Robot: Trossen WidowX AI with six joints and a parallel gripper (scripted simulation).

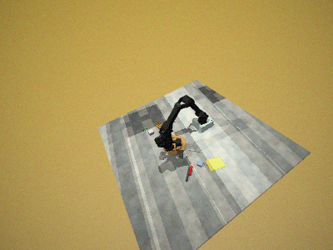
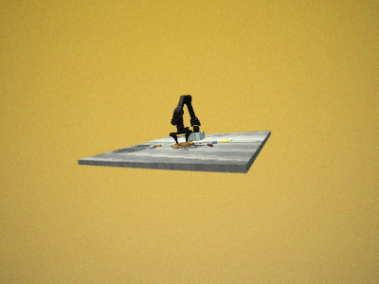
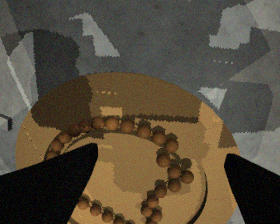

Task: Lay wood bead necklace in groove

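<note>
Right now the round bead board is 5 cm behind my gripper tip, 4 cm to the right of it and 2 cm below it. Round my gripper tip: thin grey stick: 17 cm behind, 9 cm to the left, 2 cm below; then red-handled tool: 23 cm to the left, 5 cm behind, 2 cm below; then small blue block: 21 cm to the left, 15 cm behind, 2 cm below.
</note>
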